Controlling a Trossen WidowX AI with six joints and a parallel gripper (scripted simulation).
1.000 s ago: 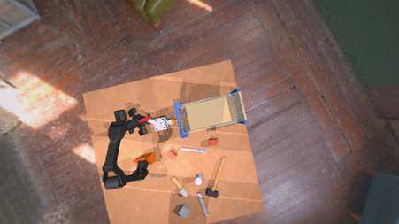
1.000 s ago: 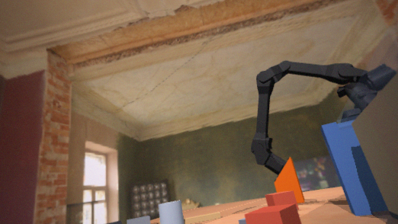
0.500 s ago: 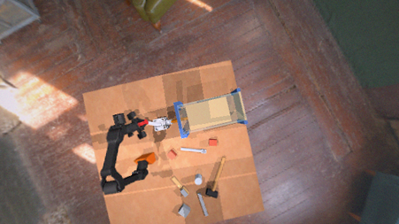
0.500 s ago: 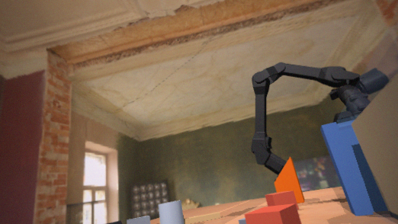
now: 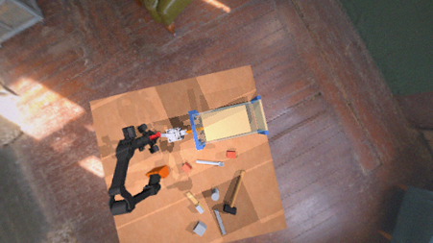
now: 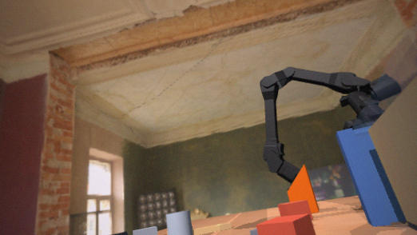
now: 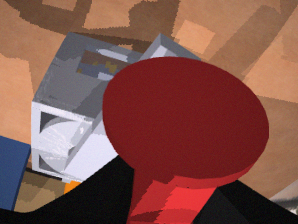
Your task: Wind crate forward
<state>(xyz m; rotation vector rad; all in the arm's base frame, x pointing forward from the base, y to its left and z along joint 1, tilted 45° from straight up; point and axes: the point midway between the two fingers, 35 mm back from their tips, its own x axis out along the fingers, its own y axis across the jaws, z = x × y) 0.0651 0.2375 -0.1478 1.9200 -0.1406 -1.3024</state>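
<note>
The grey hand winch is 100 mm below my gripper tip, 70 mm ahead of it and 30 mm to the right of it. From my gripper tip the other things lie so: red knob 20 mm behind, 10 mm to the right; winch handle 30 mm below, 20 mm ahead, 10 mm to the right; clear-panelled guard cubby 490 mm ahead, 20 mm below.
</note>
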